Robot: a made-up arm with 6 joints. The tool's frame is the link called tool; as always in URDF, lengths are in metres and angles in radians. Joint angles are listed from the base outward.
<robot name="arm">
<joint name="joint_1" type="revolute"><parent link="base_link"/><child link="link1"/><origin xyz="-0.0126 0.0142 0.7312" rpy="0 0 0"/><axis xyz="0 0 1"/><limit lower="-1.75" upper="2.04"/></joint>
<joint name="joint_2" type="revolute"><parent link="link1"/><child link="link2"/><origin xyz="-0.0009 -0.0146 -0.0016" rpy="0 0 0"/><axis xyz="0 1 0"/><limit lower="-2.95" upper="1.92"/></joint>
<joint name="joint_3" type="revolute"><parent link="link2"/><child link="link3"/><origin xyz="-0.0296 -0.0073 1.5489" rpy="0 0 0"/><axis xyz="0 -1 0"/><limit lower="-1.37" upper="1.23"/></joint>
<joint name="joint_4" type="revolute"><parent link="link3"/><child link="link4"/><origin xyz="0.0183 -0.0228 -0.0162" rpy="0 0 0"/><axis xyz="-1 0 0"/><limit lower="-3.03" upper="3.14"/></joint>
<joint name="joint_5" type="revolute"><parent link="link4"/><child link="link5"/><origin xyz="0.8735 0.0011 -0.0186" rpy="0 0 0"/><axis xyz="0 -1 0"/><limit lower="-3.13" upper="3.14"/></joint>
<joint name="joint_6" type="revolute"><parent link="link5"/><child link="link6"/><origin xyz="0.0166 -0.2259 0.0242" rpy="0 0 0"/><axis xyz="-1 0 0"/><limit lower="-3.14" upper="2.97"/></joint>
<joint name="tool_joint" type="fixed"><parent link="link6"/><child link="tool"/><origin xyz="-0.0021 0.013 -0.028" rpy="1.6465 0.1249 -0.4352"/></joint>
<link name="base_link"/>
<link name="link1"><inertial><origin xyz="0.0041 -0.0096 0.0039"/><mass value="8.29"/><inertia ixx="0.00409" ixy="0" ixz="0" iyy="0.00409" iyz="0" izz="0.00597"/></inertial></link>
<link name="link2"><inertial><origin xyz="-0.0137 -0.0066 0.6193"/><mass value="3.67"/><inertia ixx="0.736" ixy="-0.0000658" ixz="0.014" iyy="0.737" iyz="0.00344" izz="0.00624"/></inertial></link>
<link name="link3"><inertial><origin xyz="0.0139 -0.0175 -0.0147"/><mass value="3.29"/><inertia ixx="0.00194" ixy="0" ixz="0" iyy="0.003" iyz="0" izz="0.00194"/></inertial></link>
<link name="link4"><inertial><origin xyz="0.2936 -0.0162 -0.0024"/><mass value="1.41"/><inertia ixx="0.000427" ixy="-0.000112" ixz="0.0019" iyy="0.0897" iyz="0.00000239" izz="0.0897"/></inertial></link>
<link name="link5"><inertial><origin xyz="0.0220 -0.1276 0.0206"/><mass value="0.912"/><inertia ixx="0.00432" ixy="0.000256" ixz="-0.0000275" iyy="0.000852" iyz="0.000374" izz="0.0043"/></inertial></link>
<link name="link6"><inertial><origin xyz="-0.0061 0.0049 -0.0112"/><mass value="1.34"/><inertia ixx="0.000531" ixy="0" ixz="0" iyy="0.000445" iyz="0" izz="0.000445"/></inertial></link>
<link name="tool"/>
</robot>
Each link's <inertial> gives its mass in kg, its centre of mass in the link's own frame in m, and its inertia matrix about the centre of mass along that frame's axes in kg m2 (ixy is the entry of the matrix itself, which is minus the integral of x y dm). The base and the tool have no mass. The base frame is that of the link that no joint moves.
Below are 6 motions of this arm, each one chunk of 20 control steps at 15 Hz.
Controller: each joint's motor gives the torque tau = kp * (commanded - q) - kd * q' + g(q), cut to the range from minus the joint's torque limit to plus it. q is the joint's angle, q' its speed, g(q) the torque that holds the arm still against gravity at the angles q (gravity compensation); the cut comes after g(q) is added. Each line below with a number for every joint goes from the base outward.
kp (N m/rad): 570 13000 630 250 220 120
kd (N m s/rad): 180 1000 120 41 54 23
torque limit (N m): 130 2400 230 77 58 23
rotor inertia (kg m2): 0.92 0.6 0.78 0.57 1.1 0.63
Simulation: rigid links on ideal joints. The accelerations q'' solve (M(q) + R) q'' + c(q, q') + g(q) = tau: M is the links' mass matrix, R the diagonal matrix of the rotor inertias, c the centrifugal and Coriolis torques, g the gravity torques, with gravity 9.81 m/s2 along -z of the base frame. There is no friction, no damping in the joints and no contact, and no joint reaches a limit. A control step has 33 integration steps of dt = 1/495 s. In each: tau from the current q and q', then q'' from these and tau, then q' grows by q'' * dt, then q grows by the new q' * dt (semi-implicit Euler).
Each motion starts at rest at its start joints. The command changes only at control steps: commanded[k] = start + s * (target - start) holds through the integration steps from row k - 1 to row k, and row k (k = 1, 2, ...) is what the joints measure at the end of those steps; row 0 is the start. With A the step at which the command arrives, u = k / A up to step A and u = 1 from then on. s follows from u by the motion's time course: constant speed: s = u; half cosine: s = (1 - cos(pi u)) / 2; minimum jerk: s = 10 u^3 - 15 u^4 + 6 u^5; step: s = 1 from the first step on.
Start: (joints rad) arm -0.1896 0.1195 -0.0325 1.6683 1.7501 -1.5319
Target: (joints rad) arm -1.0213 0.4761 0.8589 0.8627 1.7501 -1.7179
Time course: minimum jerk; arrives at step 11
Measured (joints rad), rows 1 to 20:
1: -0.1904 0.1207 -0.0309 1.6669 1.7501 -1.5322
2: -0.1959 0.1288 -0.0200 1.6573 1.7500 -1.5341
3: -0.2117 0.1496 0.0092 1.6301 1.7499 -1.5395
4: -0.2426 0.1853 0.0631 1.5790 1.7497 -1.5500
5: -0.2902 0.2341 0.1429 1.5026 1.7494 -1.5660
6: -0.3535 0.2908 0.2442 1.4053 1.7490 -1.5868
7: -0.4293 0.3484 0.3575 1.2961 1.7488 -1.6107
8: -0.5129 0.3997 0.4705 1.1862 1.7487 -1.6351
9: -0.5984 0.4388 0.5717 1.0873 1.7488 -1.6577
10: -0.6799 0.4627 0.6529 1.0087 1.7491 -1.6763
11: -0.7522 0.4729 0.7127 0.9538 1.7496 -1.6900
12: -0.8125 0.4756 0.7567 0.9187 1.7499 -1.6994
13: -0.8608 0.4759 0.7889 0.8969 1.7502 -1.7058
14: -0.8984 0.4757 0.8116 0.8835 1.7503 -1.7100
15: -0.9274 0.4757 0.8272 0.8752 1.7504 -1.7128
16: -0.9494 0.4757 0.8377 0.8701 1.7504 -1.7146
17: -0.9663 0.4758 0.8447 0.8670 1.7504 -1.7158
18: -0.9792 0.4759 0.8494 0.8650 1.7504 -1.7165
19: -0.9890 0.4759 0.8526 0.8639 1.7503 -1.7170
20: -0.9965 0.4760 0.8547 0.8632 1.7503 -1.7173

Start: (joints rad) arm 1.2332 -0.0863 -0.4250 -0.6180 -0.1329 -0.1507
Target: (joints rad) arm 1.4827 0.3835 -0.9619 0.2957 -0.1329 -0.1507
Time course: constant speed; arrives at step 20
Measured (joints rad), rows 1 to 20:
1: 1.2348 -0.0736 -0.4316 -0.6037 -0.1327 -0.1508
2: 1.2389 -0.0534 -0.4445 -0.5783 -0.1327 -0.1508
3: 1.2448 -0.0309 -0.4618 -0.5458 -0.1327 -0.1508
4: 1.2520 -0.0077 -0.4822 -0.5087 -0.1327 -0.1508
5: 1.2603 0.0157 -0.5047 -0.4685 -0.1328 -0.1508
6: 1.2693 0.0392 -0.5286 -0.4264 -0.1328 -0.1507
7: 1.2790 0.0627 -0.5534 -0.3831 -0.1328 -0.1507
8: 1.2892 0.0862 -0.5789 -0.3389 -0.1328 -0.1507
9: 1.2999 0.1096 -0.6048 -0.2942 -0.1329 -0.1507
10: 1.3109 0.1331 -0.6310 -0.2492 -0.1329 -0.1507
11: 1.3222 0.1566 -0.6575 -0.2039 -0.1329 -0.1507
12: 1.3336 0.1801 -0.6840 -0.1585 -0.1329 -0.1507
13: 1.3453 0.2036 -0.7106 -0.1130 -0.1329 -0.1507
14: 1.3572 0.2271 -0.7373 -0.0674 -0.1329 -0.1507
15: 1.3691 0.2506 -0.7640 -0.0218 -0.1329 -0.1507
16: 1.3811 0.2740 -0.7908 0.0238 -0.1329 -0.1507
17: 1.3933 0.2975 -0.8176 0.0695 -0.1329 -0.1507
18: 1.4054 0.3210 -0.8444 0.1152 -0.1329 -0.1507
19: 1.4177 0.3445 -0.8712 0.1608 -0.1329 -0.1507
20: 1.4300 0.3680 -0.8980 0.2065 -0.1329 -0.1507

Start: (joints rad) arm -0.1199 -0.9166 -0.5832 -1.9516 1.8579 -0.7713
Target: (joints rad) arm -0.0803 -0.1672 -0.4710 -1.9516 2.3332 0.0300
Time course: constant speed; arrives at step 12
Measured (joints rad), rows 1 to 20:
1: -0.1199 -0.8824 -0.5836 -1.9514 1.8655 -0.7574
2: -0.1191 -0.8290 -0.5788 -1.9514 1.8811 -0.7264
3: -0.1177 -0.7694 -0.5713 -1.9515 1.9029 -0.6832
4: -0.1157 -0.7078 -0.5626 -1.9517 1.9292 -0.6320
5: -0.1134 -0.6456 -0.5536 -1.9519 1.9589 -0.5755
6: -0.1108 -0.5832 -0.5444 -1.9520 1.9912 -0.5155
7: -0.1080 -0.5208 -0.5352 -1.9520 2.0253 -0.4532
8: -0.1052 -0.4583 -0.5259 -1.9521 2.0609 -0.3893
9: -0.1022 -0.3959 -0.5165 -1.9521 2.0975 -0.3245
10: -0.0992 -0.3334 -0.5072 -1.9521 2.1349 -0.2590
11: -0.0961 -0.2709 -0.4978 -1.9521 2.1728 -0.1931
12: -0.0930 -0.2085 -0.4885 -1.9521 2.2112 -0.1269
13: -0.0899 -0.1801 -0.4802 -1.9521 2.2424 -0.0744
14: -0.0878 -0.1711 -0.4761 -1.9521 2.2658 -0.0389
15: -0.0863 -0.1684 -0.4741 -1.9520 2.2831 -0.0154
16: -0.0851 -0.1675 -0.4730 -1.9519 2.2960 0.0000
17: -0.0841 -0.1673 -0.4723 -1.9518 2.3056 0.0102
18: -0.0834 -0.1672 -0.4719 -1.9518 2.3127 0.0170
19: -0.0828 -0.1672 -0.4716 -1.9517 2.3180 0.0214
20: -0.0823 -0.1672 -0.4714 -1.9517 2.3219 0.0243

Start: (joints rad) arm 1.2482 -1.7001 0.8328 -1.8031 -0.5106 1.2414
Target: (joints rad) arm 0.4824 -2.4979 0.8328 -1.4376 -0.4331 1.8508
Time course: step
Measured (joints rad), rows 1 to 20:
1: 1.2303 -1.9577 0.6379 -1.6735 -0.4967 1.3315
2: 1.1798 -2.3072 0.7101 -1.5762 -0.4798 1.4915
3: 1.0874 -2.4533 0.8986 -1.5177 -0.4669 1.6111
4: 0.9708 -2.4990 0.9614 -1.4864 -0.4579 1.6920
5: 0.8617 -2.5032 0.9433 -1.4717 -0.4518 1.7457
6: 0.7707 -2.4989 0.9104 -1.4640 -0.4475 1.7812
7: 0.6980 -2.4965 0.8833 -1.4592 -0.4444 1.8047
8: 0.6413 -2.4961 0.8653 -1.4556 -0.4419 1.8202
9: 0.5981 -2.4966 0.8539 -1.4525 -0.4400 1.8304
10: 0.5658 -2.4971 0.8468 -1.4499 -0.4385 1.8372
11: 0.5421 -2.4974 0.8422 -1.4476 -0.4373 1.8417
12: 0.5248 -2.4976 0.8391 -1.4456 -0.4364 1.8447
13: 0.5124 -2.4977 0.8370 -1.4439 -0.4357 1.8467
14: 0.5035 -2.4978 0.8356 -1.4425 -0.4351 1.8480
15: 0.4972 -2.4978 0.8347 -1.4413 -0.4346 1.8489
16: 0.4928 -2.4979 0.8341 -1.4404 -0.4343 1.8495
17: 0.4896 -2.4979 0.8336 -1.4397 -0.4340 1.8499
18: 0.4874 -2.4979 0.8334 -1.4392 -0.4338 1.8502
19: 0.4859 -2.4979 0.8332 -1.4388 -0.4336 1.8504
20: 0.4848 -2.4979 0.8331 -1.4385 -0.4335 1.8505

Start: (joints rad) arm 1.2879 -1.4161 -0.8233 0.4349 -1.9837 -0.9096
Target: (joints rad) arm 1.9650 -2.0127 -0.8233 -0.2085 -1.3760 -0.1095
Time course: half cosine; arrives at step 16
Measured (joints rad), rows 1 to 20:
1: 1.2884 -1.4193 -0.8229 0.4333 -1.9826 -0.9080
2: 1.2908 -1.4303 -0.8221 0.4267 -1.9780 -0.9013
3: 1.2968 -1.4512 -0.8211 0.4128 -1.9682 -0.8863
4: 1.3079 -1.4819 -0.8203 0.3903 -1.9518 -0.8614
5: 1.3255 -1.5214 -0.8196 0.3590 -1.9285 -0.8259
6: 1.3501 -1.5683 -0.8190 0.3195 -1.8982 -0.7802
7: 1.3821 -1.6208 -0.8186 0.2728 -1.8613 -0.7254
8: 1.4211 -1.6769 -0.8183 0.2204 -1.8189 -0.6632
9: 1.4666 -1.7344 -0.8183 0.1642 -1.7722 -0.5956
10: 1.5175 -1.7911 -0.8185 0.1062 -1.7227 -0.5251
11: 1.5721 -1.8449 -0.8190 0.0487 -1.6721 -0.4542
12: 1.6285 -1.8936 -0.8197 -0.0064 -1.6223 -0.3856
13: 1.6847 -1.9354 -0.8207 -0.0568 -1.5749 -0.3219
14: 1.7381 -1.9688 -0.8220 -0.1006 -1.5319 -0.2655
15: 1.7868 -1.9924 -0.8234 -0.1361 -1.4947 -0.2184
16: 1.8286 -2.0054 -0.8247 -0.1620 -1.4647 -0.1826
17: 1.8626 -2.0103 -0.8256 -0.1789 -1.4420 -0.1578
18: 1.8890 -2.0119 -0.8256 -0.1896 -1.4251 -0.1413
19: 1.9091 -2.0124 -0.8253 -0.1963 -1.4125 -0.1304
20: 1.9241 -2.0126 -0.8249 -0.2006 -1.4031 -0.1232

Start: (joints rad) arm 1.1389 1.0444 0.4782 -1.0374 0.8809 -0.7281
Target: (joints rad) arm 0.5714 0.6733 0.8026 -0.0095 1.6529 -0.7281
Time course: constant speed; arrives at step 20
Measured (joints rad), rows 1 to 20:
1: 1.1378 1.0352 0.4783 -1.0242 0.8880 -0.7279
2: 1.1335 1.0194 0.4851 -0.9972 0.9032 -0.7278
3: 1.1250 1.0012 0.4966 -0.9609 0.9244 -0.7278
4: 1.1122 0.9826 0.5104 -0.9187 0.9501 -0.7278
5: 1.0954 0.9640 0.5252 -0.8730 0.9792 -0.7279
6: 1.0752 0.9454 0.5406 -0.8250 1.0106 -0.7279
7: 1.0524 0.9268 0.5563 -0.7756 1.0439 -0.7280
8: 1.0275 0.9083 0.5722 -0.7253 1.0786 -0.7280
9: 1.0011 0.8898 0.5882 -0.6745 1.1142 -0.7280
10: 0.9737 0.8712 0.6042 -0.6233 1.1506 -0.7280
11: 0.9456 0.8527 0.6203 -0.5720 1.1876 -0.7280
12: 0.9171 0.8341 0.6365 -0.5207 1.2250 -0.7280
13: 0.8884 0.8156 0.6526 -0.4693 1.2627 -0.7280
14: 0.8595 0.7970 0.6688 -0.4179 1.3006 -0.7280
15: 0.8306 0.7785 0.6849 -0.3664 1.3387 -0.7280
16: 0.8018 0.7599 0.7011 -0.3150 1.3770 -0.7280
17: 0.7729 0.7413 0.7172 -0.2636 1.4153 -0.7280
18: 0.7442 0.7228 0.7334 -0.2123 1.4537 -0.7280
19: 0.7154 0.7042 0.7496 -0.1609 1.4921 -0.7280
20: 0.6868 0.6857 0.7657 -0.1095 1.5306 -0.7280

